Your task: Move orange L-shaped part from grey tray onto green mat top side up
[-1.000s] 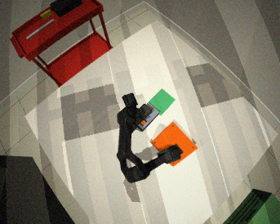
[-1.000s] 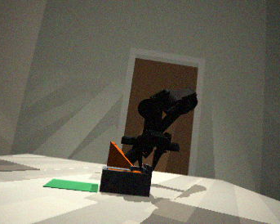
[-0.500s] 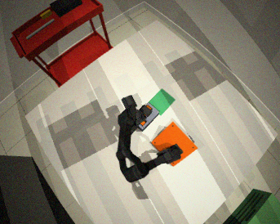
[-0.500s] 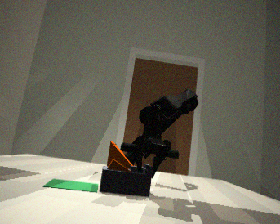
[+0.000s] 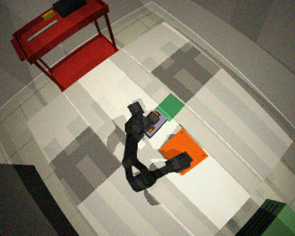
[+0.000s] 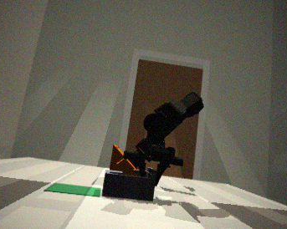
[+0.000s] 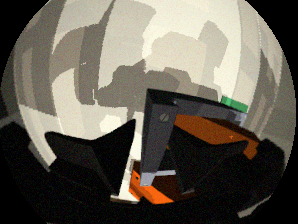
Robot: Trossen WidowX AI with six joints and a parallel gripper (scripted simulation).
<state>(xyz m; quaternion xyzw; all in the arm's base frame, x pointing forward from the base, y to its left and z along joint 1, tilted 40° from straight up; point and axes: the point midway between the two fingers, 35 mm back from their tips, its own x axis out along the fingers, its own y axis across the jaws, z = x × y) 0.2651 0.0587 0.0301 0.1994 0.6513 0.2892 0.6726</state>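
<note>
My gripper tip is now 50 mm to the left of the orange L-shaped part and 10 mm below it. The rest, counted from my gripper tip: green mat: 20 mm ahead, 220 mm to the right, 50 mm below.
</note>
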